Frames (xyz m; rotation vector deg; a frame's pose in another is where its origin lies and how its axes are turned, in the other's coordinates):
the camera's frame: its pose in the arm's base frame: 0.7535 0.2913 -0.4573 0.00 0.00 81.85
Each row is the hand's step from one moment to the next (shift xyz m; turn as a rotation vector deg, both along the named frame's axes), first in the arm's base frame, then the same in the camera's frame.
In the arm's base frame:
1: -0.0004 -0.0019 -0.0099 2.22 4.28 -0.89
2: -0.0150 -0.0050 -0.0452 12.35 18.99 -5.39
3: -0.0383 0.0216 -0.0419 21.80 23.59 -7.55
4: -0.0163 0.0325 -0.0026 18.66 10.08 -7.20
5: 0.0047 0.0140 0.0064 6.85 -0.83 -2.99
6: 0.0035 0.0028 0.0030 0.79 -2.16 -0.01
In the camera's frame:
1: -0.0019 0.0001 -0.0099 4.55 -1.59 -0.89
2: -0.0071 0.0141 -0.0452 20.55 -9.53 -5.39
3: 0.0160 0.0410 -0.0419 26.44 -18.24 -7.55
4: 0.0299 0.0207 -0.0026 12.62 -17.04 -7.20
5: 0.0145 -0.0027 0.0064 0.15 -6.90 -2.99
6: 0.0033 -0.0031 0.0030 -2.03 -1.09 -0.01

